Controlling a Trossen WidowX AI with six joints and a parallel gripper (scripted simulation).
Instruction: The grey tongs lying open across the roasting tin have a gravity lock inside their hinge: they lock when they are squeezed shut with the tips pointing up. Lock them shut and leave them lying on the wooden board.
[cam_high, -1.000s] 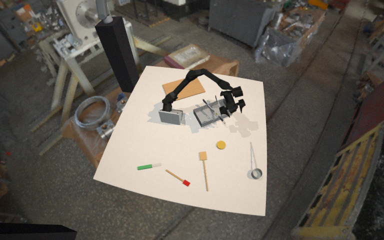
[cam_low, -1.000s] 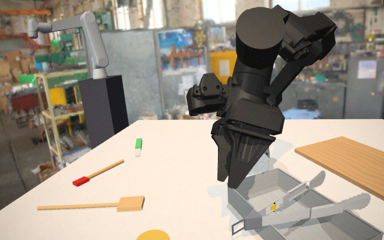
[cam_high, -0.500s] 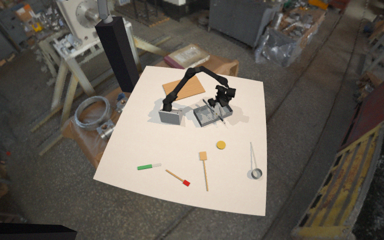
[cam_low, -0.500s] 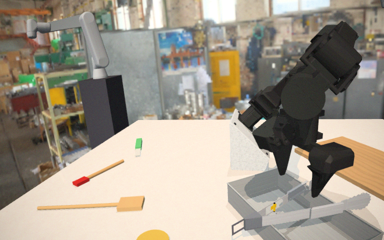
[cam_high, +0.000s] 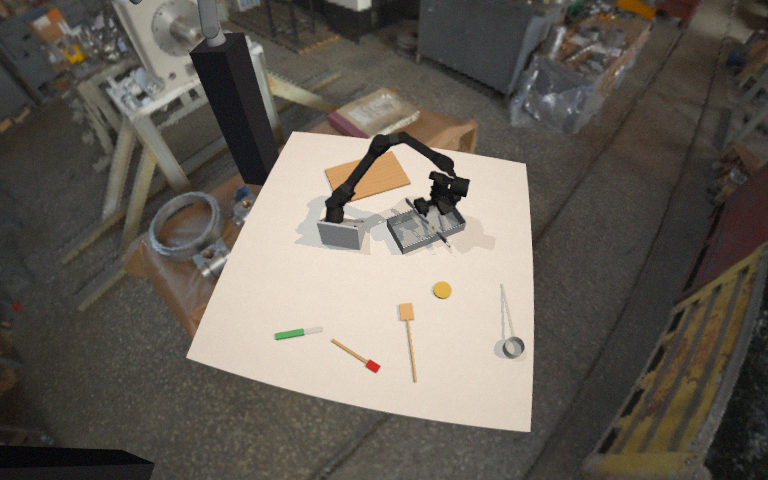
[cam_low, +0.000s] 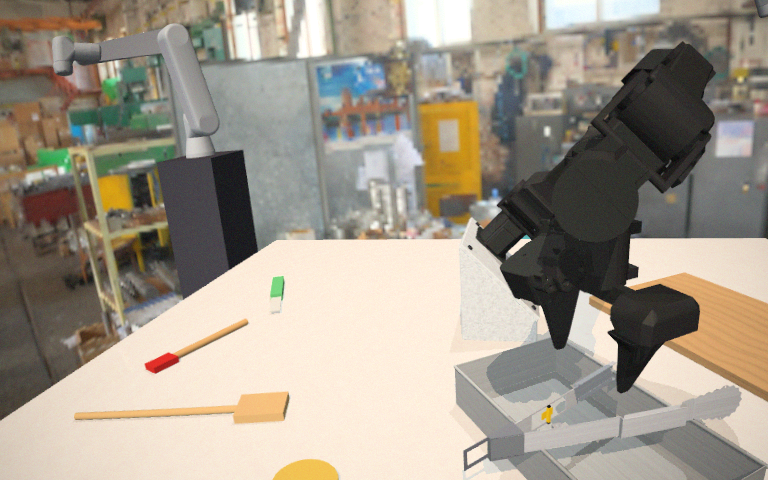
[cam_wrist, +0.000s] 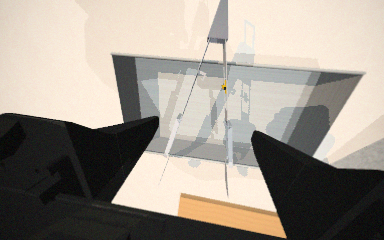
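Right now my gripper tip is 40 mm to the left of the small yellow mark and 50 mm above it. Also, from my gripper tip: wooden board: 340 mm behind, 260 mm to the left, 110 mm below; yellow disc: 70 mm ahead, 280 mm to the right, 110 mm below; grey roasting tin: 30 mm behind, 10 mm to the left, 90 mm below.
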